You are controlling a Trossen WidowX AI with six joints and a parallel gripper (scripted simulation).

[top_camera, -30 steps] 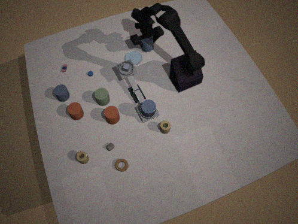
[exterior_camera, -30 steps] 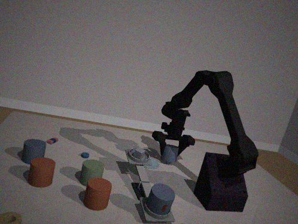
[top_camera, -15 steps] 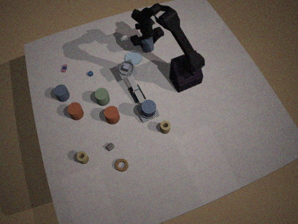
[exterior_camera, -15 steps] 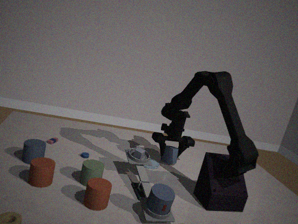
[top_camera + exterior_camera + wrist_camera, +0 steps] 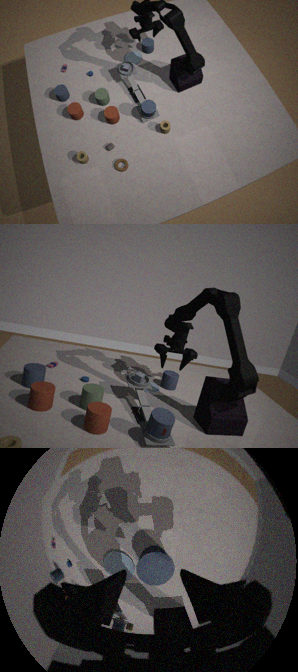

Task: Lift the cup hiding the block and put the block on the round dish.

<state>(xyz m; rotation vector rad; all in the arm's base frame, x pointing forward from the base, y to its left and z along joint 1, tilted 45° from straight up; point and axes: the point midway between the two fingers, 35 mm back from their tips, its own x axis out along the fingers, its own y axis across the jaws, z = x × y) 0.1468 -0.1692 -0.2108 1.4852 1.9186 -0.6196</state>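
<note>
Now: the grey block 170 mm to the left of my gripper tip, 160 mm ahead of it and 10 mm above it. Also, from my gripper tip: blue disc 350 mm ahead, 90 mm to the left, 80 mm below; then pale blue round dish 90 mm ahead, 80 mm below, 50 mm to the left; then balance 290 mm to the left, 140 mm ahead, 40 mm below.
</note>
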